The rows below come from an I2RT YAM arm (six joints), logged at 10 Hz.
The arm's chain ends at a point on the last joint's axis. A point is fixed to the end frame.
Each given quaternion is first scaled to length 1.
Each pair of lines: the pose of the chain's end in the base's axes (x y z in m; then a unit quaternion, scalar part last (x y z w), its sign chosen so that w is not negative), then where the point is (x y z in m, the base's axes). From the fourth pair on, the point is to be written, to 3 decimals.
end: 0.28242 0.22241 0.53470 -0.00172 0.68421 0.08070 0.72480
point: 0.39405 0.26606 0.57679
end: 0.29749 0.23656 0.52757 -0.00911 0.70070 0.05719 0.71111
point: 0.41167 0.27951 0.56302
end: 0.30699 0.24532 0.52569 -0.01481 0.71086 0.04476 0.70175
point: 0.42244 0.28816 0.55692
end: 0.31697 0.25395 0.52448 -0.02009 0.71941 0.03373 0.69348
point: 0.433 0.297 0.552
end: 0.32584 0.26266 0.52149 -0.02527 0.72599 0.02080 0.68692
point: 0.443 0.305 0.546
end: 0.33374 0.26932 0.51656 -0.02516 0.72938 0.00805 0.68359
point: 0.452 0.310 0.539
